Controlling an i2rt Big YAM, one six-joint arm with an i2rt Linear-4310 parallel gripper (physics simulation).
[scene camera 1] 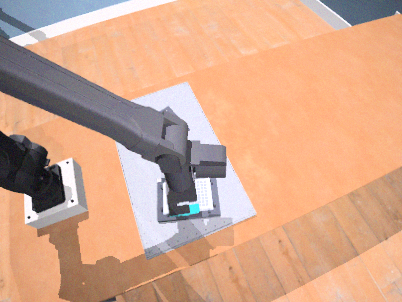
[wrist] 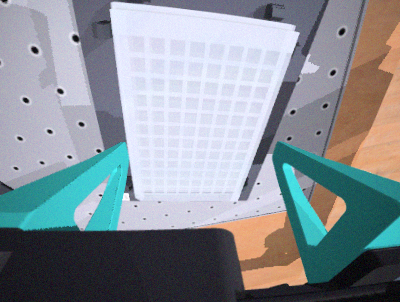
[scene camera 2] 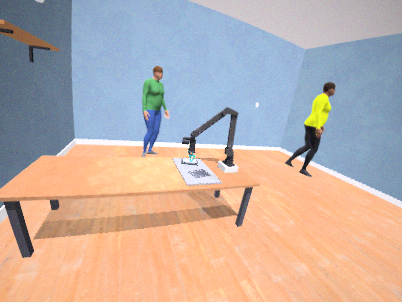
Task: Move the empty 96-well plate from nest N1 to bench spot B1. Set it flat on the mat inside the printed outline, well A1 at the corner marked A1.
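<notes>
The white 96-well plate sits in the dark nest N1; it is small in scene camera 2. My gripper is open and empty. In the wrist view its teal fingers stand on either side of the plate's near part, the left fingertip close to the plate's left edge and the right one farther off. Fingertip height against the plate is hard to tell. The dark mat of spot B1 lies beside the nest; the arm hides most of it in scene camera 1.
A grey perforated board bears the nest and the mat on the wooden table. The arm's white base stands beside the board. Two people, in green and yellow, are beyond the table.
</notes>
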